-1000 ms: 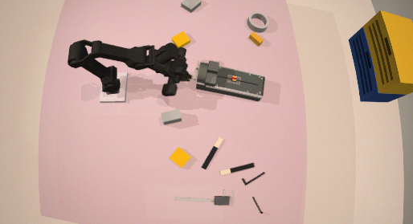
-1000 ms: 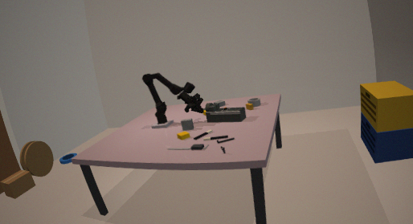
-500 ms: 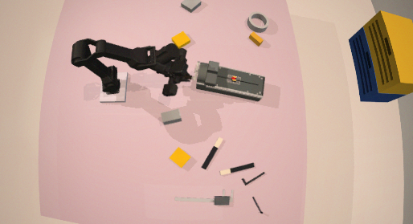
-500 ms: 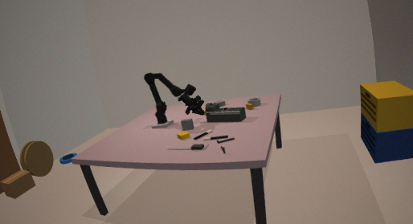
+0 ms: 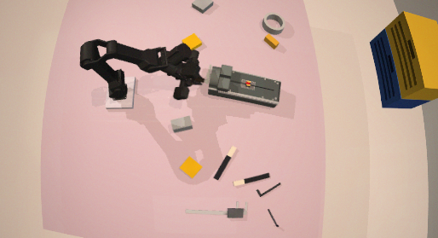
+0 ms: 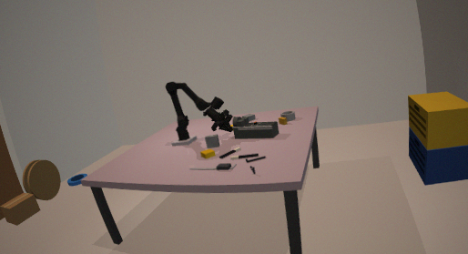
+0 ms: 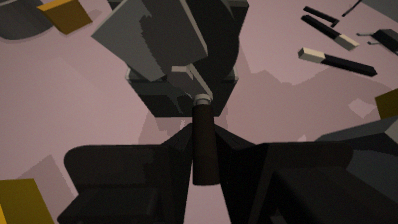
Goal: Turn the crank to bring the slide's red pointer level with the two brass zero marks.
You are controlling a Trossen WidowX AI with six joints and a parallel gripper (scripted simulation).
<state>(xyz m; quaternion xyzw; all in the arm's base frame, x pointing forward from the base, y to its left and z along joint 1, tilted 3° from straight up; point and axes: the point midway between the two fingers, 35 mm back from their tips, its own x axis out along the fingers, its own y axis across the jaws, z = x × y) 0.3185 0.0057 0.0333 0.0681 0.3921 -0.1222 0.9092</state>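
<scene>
Right now the red pointer is 160 mm ahead of my gripper tip, 30 mm to the right of it and 40 mm above it. From my gripper tip the other things lie so: orange block 300 mm ahead, 180 mm to the left, 20 mm below; then dark crank handle 20 mm behind, 20 mm above.
</scene>
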